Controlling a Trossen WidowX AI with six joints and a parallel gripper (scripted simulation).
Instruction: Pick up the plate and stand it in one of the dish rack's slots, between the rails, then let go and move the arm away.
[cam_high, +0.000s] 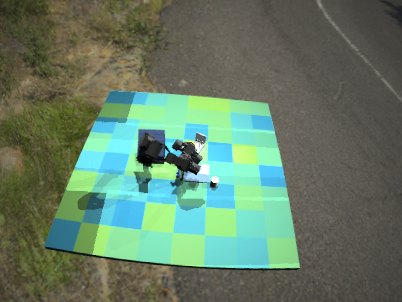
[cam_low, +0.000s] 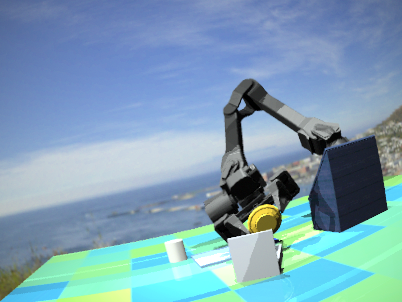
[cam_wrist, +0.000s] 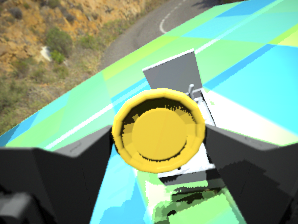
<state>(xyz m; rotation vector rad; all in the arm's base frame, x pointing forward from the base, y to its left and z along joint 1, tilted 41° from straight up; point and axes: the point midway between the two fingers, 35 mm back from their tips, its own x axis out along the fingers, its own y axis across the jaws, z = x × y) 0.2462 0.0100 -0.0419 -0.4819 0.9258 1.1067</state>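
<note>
Right now the dish rack is 50 mm below my gripper tip, 40 mm to the left of it and 30 mm ahead of it. Also, from my gripper tip: yellow plate 10 mm to the right; then cup 210 mm to the right, 170 mm ahead, 50 mm below.
</note>
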